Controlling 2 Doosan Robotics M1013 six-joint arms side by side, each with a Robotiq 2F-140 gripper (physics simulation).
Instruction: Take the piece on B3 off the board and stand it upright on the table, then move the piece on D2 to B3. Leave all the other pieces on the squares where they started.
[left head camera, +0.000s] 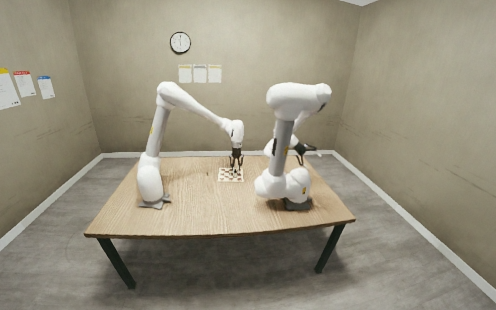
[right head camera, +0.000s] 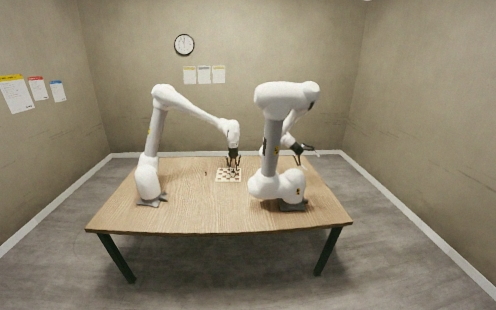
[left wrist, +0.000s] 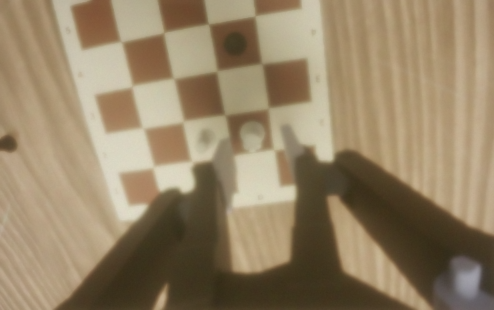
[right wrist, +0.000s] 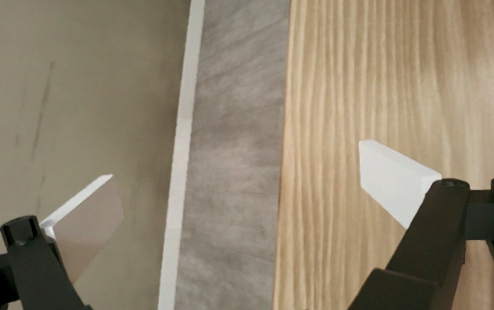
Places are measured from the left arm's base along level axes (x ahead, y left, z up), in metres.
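Where they show: left gripper, between the fingertips: (left head camera: 235, 172) (right head camera: 233, 172) (left wrist: 258, 148); right gripper, between the fingertips: (left head camera: 314, 162) (right head camera: 312, 163) (right wrist: 239, 180); left arm's base, origin of its link: (left head camera: 154, 200) (right head camera: 152, 199); right arm's base, origin of its link: (left head camera: 295, 202) (right head camera: 290, 202).
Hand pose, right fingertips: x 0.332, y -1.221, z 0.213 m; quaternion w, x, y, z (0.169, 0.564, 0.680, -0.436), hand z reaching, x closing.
Each offset is from my right fingertips to the top centre of the thing. Level surfaces: height alone.
A pale piece {dx +0.057, dy +0.653, dz -0.174 m} (left wrist: 252, 136) stands on the brown D2 square in the left wrist view. The board (left head camera: 220, 180) (right head camera: 218, 180) (left wrist: 318, 50) shows no piece on B3. A small dark piece {dx +0.062, dy +0.902, dz -0.182 m} (left head camera: 207, 174) (right head camera: 205, 173) (left wrist: 7, 143) stands on the table left of the board. My left gripper (left head camera: 236, 167) (right head camera: 233, 167) (left wrist: 258, 148) is open over the board, with its fingertips on either side of the D2 piece in the left wrist view and nothing held. My right gripper (left head camera: 311, 159) (right head camera: 310, 160) (right wrist: 239, 180) is open and empty, off at the right, away from the board.
Another pale piece {dx +0.054, dy +0.695, dz -0.176 m} (left wrist: 205, 140) is on C2, close beside one left fingertip. A dark piece {dx +0.133, dy +0.662, dz -0.176 m} (left wrist: 235, 43) is on D4. The table {dz -0.213 m} (left head camera: 200, 215) (right head camera: 200, 212) (right wrist: 330, 250) bears both arms, and its edge shows in the right wrist view.
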